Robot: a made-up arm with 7 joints.
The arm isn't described. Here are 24 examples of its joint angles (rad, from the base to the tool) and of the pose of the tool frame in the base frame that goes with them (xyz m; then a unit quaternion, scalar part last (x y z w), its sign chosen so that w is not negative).
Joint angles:
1: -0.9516 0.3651 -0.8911 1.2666 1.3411 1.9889 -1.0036
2: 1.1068 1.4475 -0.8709 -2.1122 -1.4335 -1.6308 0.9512
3: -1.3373 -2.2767 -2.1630 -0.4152 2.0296 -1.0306 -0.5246
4: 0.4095 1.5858 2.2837 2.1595 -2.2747 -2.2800 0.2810
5: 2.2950 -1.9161 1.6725 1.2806 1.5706 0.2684 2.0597
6: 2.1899 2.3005 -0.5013 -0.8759 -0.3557 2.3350 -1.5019
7: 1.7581 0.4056 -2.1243 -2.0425 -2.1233 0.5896 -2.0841
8: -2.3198 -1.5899 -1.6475 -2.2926 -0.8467 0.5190 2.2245
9: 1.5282 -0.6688 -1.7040 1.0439 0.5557 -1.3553 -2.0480
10: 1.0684 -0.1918 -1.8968 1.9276 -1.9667 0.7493 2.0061
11: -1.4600 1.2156 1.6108 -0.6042 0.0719 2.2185 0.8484
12: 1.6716 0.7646 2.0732 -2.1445 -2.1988 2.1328 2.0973
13: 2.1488 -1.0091 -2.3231 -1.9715 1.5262 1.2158 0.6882
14: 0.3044 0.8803 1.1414 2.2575 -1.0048 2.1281 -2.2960
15: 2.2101 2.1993 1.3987 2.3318 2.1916 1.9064 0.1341
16: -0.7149 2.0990 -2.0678 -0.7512 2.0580 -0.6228 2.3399
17: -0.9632 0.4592 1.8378 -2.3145 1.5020 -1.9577 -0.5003
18: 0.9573 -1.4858 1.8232 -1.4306 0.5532 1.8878 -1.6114
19: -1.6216 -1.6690 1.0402 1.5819 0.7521 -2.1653 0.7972
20: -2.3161 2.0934 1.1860 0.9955 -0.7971 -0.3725 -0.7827
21: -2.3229 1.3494 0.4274 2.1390 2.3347 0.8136 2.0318
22: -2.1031 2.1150 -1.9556 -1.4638 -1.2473 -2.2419 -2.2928
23: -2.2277 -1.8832 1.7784 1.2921 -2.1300 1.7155 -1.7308
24: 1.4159 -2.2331 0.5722 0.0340 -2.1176 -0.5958 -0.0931
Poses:
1: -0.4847 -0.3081 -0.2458 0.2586 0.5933 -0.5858 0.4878
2: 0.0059 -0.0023 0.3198 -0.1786 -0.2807 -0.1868 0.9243
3: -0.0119 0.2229 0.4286 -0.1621 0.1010 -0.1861 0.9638
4: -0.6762 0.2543 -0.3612 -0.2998 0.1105 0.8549 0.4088
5: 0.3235 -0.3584 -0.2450 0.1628 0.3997 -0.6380 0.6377
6: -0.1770 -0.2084 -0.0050 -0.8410 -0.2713 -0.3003 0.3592
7: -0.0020 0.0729 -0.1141 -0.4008 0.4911 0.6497 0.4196
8: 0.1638 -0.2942 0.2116 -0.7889 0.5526 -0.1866 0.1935
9: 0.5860 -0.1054 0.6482 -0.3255 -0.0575 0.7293 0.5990
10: -0.1246 0.0409 0.5372 0.6650 0.3746 0.1689 0.6237
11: -0.2932 -0.4714 0.2549 -0.2064 0.9658 -0.0837 0.1332
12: -0.0379 -0.4054 0.2832 -0.1263 -0.7750 0.3058 0.5384
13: -0.0640 0.2199 -0.0698 0.7773 0.0461 -0.0450 0.6258
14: -0.3206 -0.3192 -0.0101 -0.1265 -0.1356 0.9773 0.1023
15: -0.8189 -0.5935 -0.0169 0.0885 0.5570 -0.4033 0.7206
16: -0.1259 0.5215 0.0576 -0.8394 -0.0499 0.5405 0.0268
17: -0.1475 0.2463 -0.0655 0.1209 0.2952 -0.0995 0.9425
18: -0.0263 -0.0345 -0.0772 -0.0837 0.8917 0.4265 0.1264
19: 0.7830 -0.1310 0.4648 -0.0804 -0.0595 -0.0913 0.9908
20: -0.8489 -0.3362 0.4709 0.7854 0.6055 -0.0177 0.1274
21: -0.5033 0.0618 -0.0151 -0.3998 0.3208 0.1332 0.8482
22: 0.0489 0.0845 0.4626 0.3074 -0.6168 0.7243 0.0186
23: 0.6146 -0.0666 0.5253 0.9649 -0.0809 -0.0384 0.2469
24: 0.3174 0.3078 -0.1888 0.3829 0.0859 -0.7521 0.5294
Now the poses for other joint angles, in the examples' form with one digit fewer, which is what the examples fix.
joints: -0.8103 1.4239 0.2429 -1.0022 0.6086 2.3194 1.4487
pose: -0.192 0.360 0.440 -0.134 -0.295 0.932 0.161
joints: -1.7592 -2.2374 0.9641 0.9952 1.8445 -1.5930 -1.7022
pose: 0.584 -0.243 0.550 0.000 0.415 0.852 0.319
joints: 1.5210 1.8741 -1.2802 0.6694 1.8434 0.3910 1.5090
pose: -0.455 0.007 -0.186 -0.617 -0.124 0.586 0.511
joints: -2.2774 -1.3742 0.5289 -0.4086 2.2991 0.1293 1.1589
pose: 0.212 -0.196 0.151 -0.760 0.236 -0.187 0.576
